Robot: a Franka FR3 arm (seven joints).
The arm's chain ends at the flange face. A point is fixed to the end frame.
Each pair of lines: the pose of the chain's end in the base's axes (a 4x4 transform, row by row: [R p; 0 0 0 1], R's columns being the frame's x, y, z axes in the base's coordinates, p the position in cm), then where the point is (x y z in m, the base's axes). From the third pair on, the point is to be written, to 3 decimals.
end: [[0.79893 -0.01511 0.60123 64.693], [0.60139 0.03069 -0.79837 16.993], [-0.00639 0.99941 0.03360 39.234], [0 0 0 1]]
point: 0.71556 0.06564 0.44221
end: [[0.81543 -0.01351 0.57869 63.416], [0.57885 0.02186 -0.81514 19.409], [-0.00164 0.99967 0.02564 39.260], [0 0 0 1]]
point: 0.69989 0.08747 0.44143
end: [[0.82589 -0.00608 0.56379 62.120], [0.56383 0.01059 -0.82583 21.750], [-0.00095 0.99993 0.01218 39.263], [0 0 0 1]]
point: 0.685 0.109 0.440
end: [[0.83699 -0.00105 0.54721 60.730], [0.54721 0.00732 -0.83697 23.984], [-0.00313 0.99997 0.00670 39.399], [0 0 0 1]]
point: 0.669 0.130 0.440
